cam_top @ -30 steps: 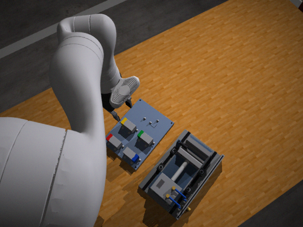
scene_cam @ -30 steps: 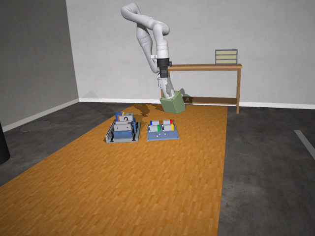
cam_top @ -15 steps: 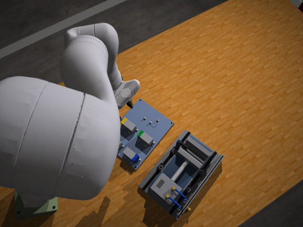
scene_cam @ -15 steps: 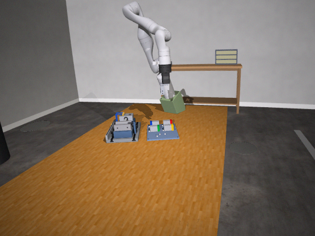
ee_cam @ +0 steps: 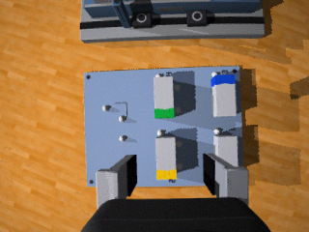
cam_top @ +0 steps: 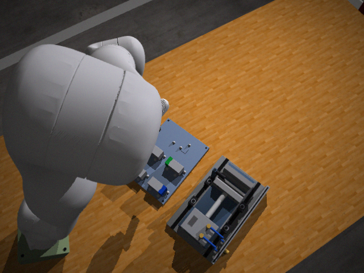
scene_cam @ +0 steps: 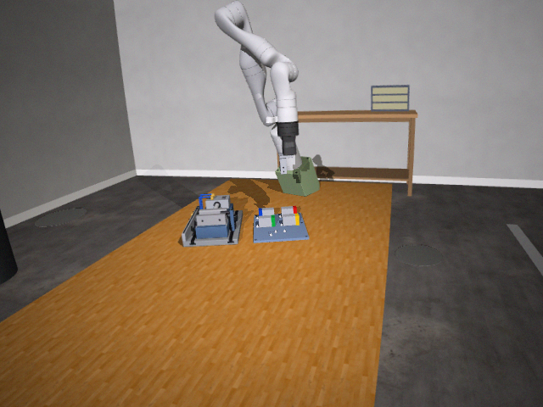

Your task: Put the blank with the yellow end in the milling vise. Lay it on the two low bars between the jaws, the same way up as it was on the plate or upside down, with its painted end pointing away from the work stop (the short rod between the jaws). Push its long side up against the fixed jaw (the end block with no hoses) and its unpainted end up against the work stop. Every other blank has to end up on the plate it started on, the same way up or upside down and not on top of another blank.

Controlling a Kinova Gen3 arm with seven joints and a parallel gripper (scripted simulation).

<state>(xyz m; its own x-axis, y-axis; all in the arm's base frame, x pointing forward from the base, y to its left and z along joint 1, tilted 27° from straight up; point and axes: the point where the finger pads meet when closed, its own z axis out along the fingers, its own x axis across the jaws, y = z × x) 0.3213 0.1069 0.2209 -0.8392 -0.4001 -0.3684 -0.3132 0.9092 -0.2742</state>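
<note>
My gripper is now 200 mm above the yellow-ended blank and 20 mm to the right of it. Also, from my hand: blue plate 220 mm below, 20 mm to the right, 20 mm ahead; red-ended blank 200 mm below, 80 mm behind, 10 mm to the right; green-ended blank 200 mm below, 60 mm to the right, 30 mm ahead.
</note>
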